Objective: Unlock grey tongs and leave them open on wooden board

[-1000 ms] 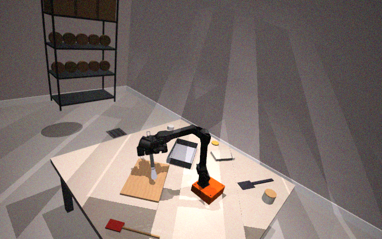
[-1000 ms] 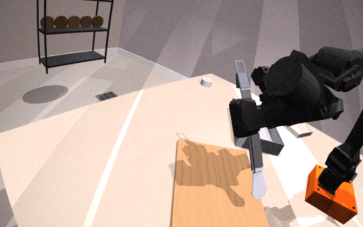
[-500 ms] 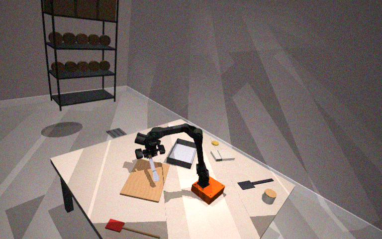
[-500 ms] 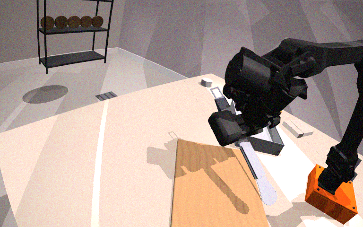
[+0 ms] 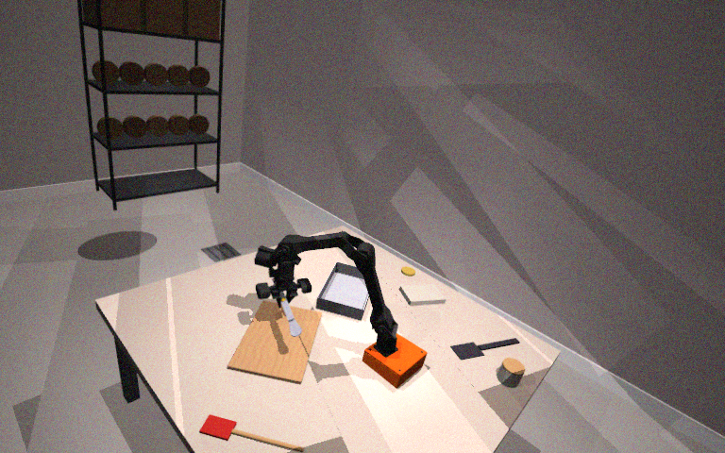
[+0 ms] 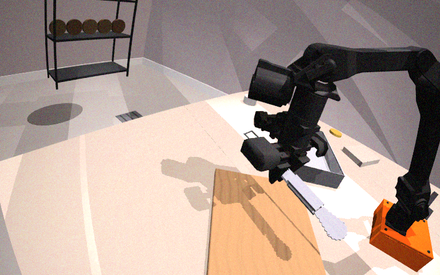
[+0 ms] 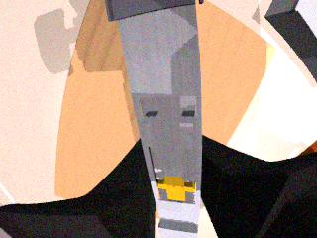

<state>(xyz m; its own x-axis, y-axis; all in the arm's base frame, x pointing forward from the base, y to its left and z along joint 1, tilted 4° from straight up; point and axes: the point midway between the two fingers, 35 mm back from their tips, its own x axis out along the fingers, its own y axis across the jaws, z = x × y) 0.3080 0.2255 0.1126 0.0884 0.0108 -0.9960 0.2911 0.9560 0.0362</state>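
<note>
Right now my gripper tip is 100 mm above the wooden board, 40 mm past it and 30 mm to the right of it. Also, from my gripper tip: red paddle (310 mm to the left, 310 mm behind, 100 mm below); then roasting tin (370 mm to the right, 80 mm below, 60 mm ahead); then yellow lock piece (40 mm above, 10 mm behind).
</note>
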